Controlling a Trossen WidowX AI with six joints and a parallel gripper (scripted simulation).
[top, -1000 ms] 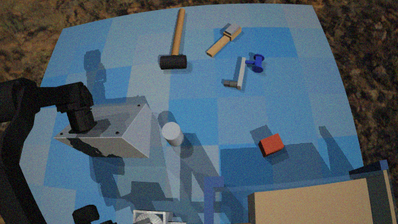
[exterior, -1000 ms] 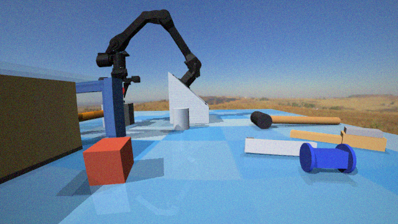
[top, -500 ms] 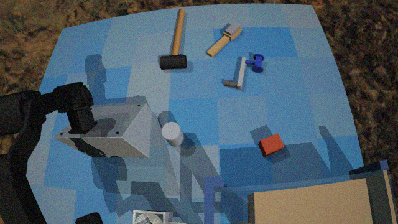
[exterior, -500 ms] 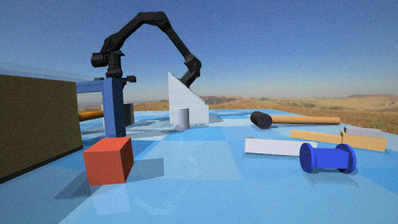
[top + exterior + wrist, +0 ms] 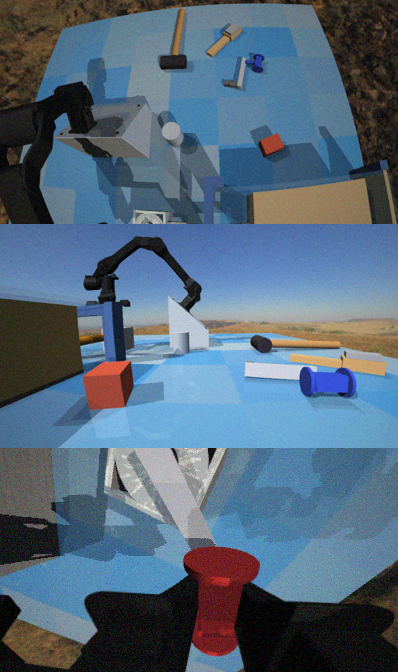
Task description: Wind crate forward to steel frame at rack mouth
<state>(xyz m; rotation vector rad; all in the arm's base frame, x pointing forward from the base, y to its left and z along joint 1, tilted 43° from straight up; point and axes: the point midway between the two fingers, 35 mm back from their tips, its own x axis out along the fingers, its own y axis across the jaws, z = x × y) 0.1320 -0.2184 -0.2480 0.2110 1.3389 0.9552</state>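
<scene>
My gripper tip is now 40 mm short of the winch, 80 mm to the right of it and 80 mm above it. The rest, counted from my gripper tip: crank with blue grip: 320 mm ahead, 600 mm to the left, 100 mm below; frame: 220 mm ahead, 90 mm to the left, 10 mm below; red grip: 20 mm above.
</scene>
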